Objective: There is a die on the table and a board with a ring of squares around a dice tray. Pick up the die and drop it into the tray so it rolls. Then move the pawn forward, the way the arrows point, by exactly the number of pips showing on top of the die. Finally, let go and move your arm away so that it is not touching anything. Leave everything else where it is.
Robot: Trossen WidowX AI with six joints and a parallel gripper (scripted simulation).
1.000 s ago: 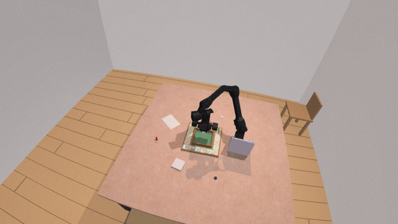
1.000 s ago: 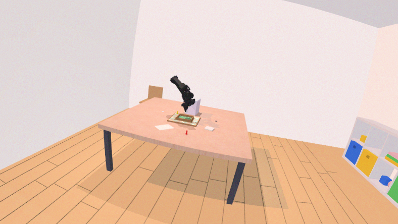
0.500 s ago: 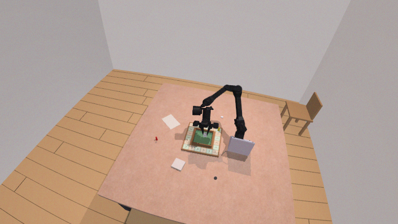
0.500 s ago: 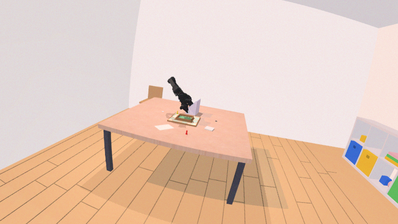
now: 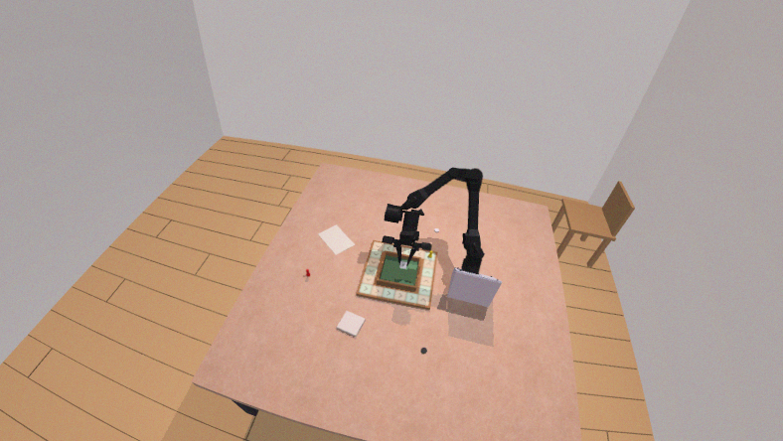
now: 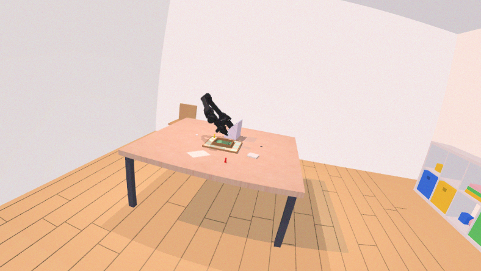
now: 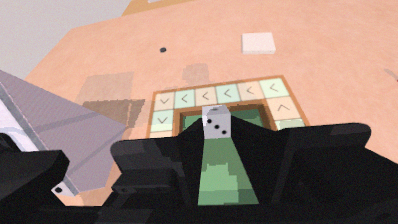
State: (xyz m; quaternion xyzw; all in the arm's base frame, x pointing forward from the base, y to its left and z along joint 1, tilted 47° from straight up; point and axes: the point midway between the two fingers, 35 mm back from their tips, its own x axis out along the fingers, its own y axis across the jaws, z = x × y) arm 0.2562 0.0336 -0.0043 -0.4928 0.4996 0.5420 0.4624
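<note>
The white die is right at my gripper tip. Also, from my gripper tip: yellow pawn 150 mm to the right, 80 mm behind, 60 mm below; then green dice tray 80 mm below, 30 mm to the right, 20 mm ahead; then white block 260 mm to the left, 110 mm ahead, 80 mm below.
</note>
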